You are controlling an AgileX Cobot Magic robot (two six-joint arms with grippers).
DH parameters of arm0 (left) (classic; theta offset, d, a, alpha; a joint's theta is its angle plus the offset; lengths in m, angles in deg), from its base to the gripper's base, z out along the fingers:
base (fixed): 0 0 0 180
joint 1: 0 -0.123 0 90
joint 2: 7.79 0 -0.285 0
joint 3: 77.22 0 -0.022 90
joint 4: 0 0.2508 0 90
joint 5: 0 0 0.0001 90
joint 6: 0 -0.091 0 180
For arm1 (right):
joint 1: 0 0.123 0 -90
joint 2: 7.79 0 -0.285 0
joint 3: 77.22 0 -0.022 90
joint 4: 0 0.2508 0 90
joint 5: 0 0 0.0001 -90
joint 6: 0 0.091 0 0
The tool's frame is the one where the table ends.
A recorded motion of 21 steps. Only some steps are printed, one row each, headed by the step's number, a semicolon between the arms.
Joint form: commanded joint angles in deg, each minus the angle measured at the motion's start. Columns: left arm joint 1, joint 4, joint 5, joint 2, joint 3, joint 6; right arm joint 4, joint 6, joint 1, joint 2, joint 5, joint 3.
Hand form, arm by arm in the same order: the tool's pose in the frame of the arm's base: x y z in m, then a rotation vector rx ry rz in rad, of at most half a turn. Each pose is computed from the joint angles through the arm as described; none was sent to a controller.
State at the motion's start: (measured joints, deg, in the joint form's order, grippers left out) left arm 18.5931 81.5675 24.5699 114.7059 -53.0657 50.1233; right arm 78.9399 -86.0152 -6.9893 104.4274 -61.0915 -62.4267
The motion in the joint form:
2: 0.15 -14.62 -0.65 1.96 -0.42 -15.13; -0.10 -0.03 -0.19 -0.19 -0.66 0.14
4: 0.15 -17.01 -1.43 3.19 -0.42 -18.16; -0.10 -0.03 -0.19 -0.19 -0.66 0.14
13: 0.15 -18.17 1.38 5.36 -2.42 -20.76; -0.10 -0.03 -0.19 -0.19 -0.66 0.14
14: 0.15 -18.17 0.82 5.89 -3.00 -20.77; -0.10 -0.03 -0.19 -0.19 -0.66 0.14
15: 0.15 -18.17 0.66 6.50 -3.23 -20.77; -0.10 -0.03 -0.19 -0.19 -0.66 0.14
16: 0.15 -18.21 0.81 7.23 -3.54 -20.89; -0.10 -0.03 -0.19 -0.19 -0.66 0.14
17: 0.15 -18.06 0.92 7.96 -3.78 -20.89; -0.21 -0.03 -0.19 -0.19 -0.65 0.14
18: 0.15 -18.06 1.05 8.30 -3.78 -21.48; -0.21 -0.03 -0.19 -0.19 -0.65 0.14
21: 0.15 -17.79 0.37 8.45 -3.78 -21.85; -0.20 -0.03 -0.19 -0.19 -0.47 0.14
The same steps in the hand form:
2: 0.3378 -0.1504 0.0933 1.1329 2.0775 -0.3661; 0.3527 0.0349 0.2157 -0.5832 2.1056 1.0631
4: 0.3387 -0.1489 0.0855 1.1408 2.0896 -0.3409; 0.3527 0.0349 0.2157 -0.5832 2.1056 1.0631
13: 0.3462 -0.1550 0.0813 1.1604 2.0355 -0.3713; 0.3527 0.0349 0.2157 -0.5832 2.1056 1.0631
14: 0.3485 -0.1550 0.0793 1.1609 2.0418 -0.3616; 0.3527 0.0349 0.2157 -0.5832 2.1056 1.0631
15: 0.3491 -0.1550 0.0759 1.1626 2.0501 -0.3608; 0.3527 0.0349 0.2157 -0.5832 2.1056 1.0631
16: 0.3498 -0.1554 0.0723 1.1653 2.0540 -0.3647; 0.3527 0.0349 0.2157 -0.5832 2.1056 1.0631
17: 0.3502 -0.1557 0.0683 1.1703 2.0597 -0.3687; 0.3526 0.0349 0.2156 -0.5851 2.1067 1.0621
18: 0.3498 -0.1558 0.0662 1.1817 2.0568 -0.3678; 0.3526 0.0349 0.2156 -0.5851 2.1067 1.0621
21: 0.3497 -0.1549 0.0645 1.1952 2.0618 -0.3534; 0.3528 0.0347 0.2155 -0.5832 2.1077 1.0587

